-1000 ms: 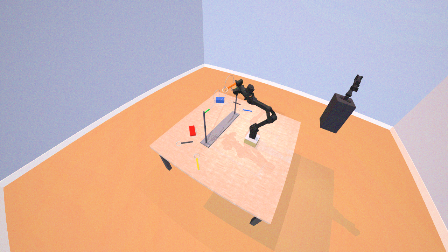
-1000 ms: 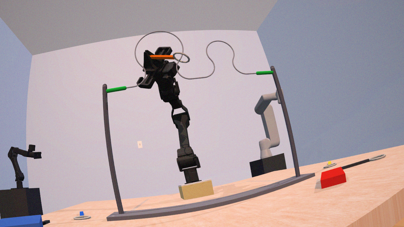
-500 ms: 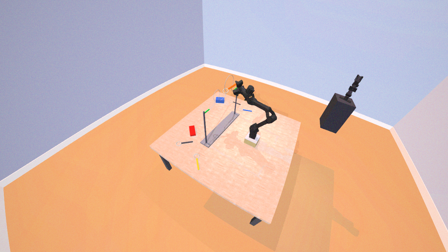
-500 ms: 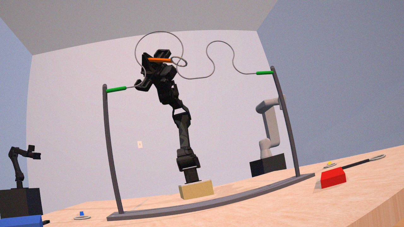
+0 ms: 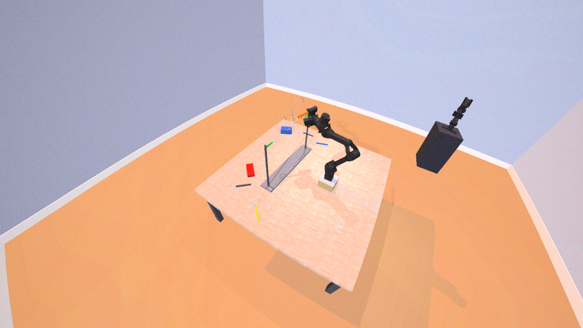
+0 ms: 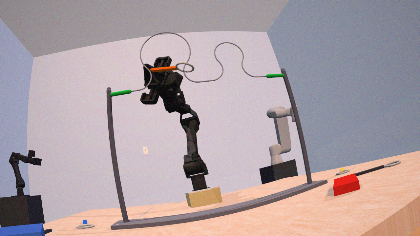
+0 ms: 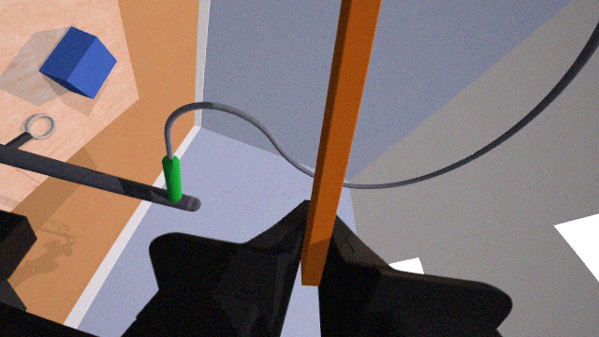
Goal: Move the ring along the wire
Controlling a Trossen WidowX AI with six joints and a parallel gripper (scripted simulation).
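My gripper tip is 19 cm above the wire rig, 16 cm to the right of it and 5 cm short of it. Round my gripper tip: orange-handled ring 8 cm to the left, 3 cm below, 2 cm ahead; then blue block 46 cm below, 32 cm ahead, 29 cm to the right; then blue-handled ring 48 cm below, 27 cm to the right, 5 cm behind.
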